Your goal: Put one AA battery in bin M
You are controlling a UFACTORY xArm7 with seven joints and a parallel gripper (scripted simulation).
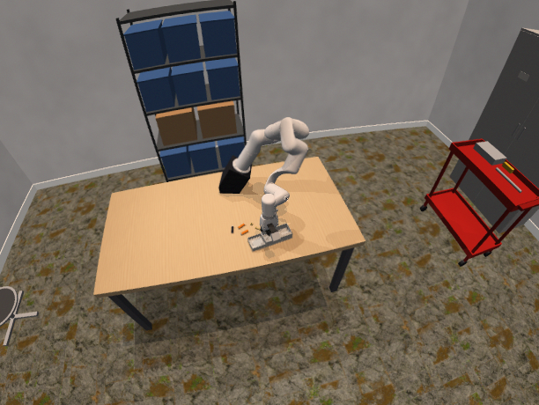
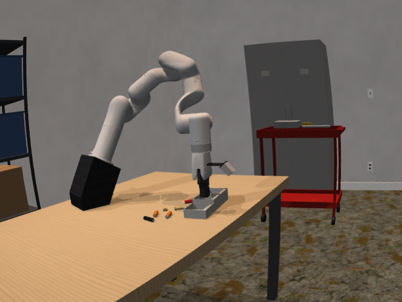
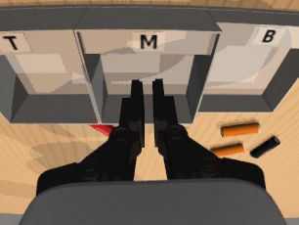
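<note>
The bin tray lies 1 cm ahead of my hand and 4 cm below it. From my hand the other things lie so: brass bolt 8 cm behind, 7 cm to the right, 6 cm below; brass nut 12 cm behind, 10 cm to the right, 6 cm below; red AA battery 10 cm behind, 3 cm to the left, 6 cm below.
</note>
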